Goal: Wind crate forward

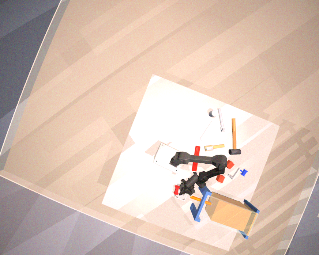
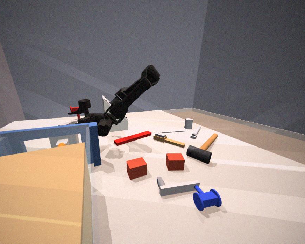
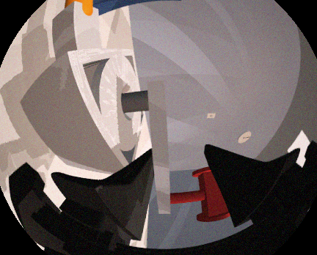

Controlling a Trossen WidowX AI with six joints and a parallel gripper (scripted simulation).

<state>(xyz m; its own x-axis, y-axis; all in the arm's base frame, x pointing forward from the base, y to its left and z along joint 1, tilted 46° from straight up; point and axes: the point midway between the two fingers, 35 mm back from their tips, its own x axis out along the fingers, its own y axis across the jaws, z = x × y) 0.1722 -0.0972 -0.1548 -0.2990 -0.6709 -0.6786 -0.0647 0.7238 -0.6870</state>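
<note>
Now: the winch handle 2 cm to the left of my gripper tip, 1 cm below it and 1 cm behind it. From my gripper tip the other things lie so: red knob: 4 cm behind, 3 cm to the left, 2 cm above; then winch: 10 cm below, 3 cm ahead, 2 cm to the right; then blue steel frame: 20 cm ahead, 3 cm below, 1 cm to the left.
</note>
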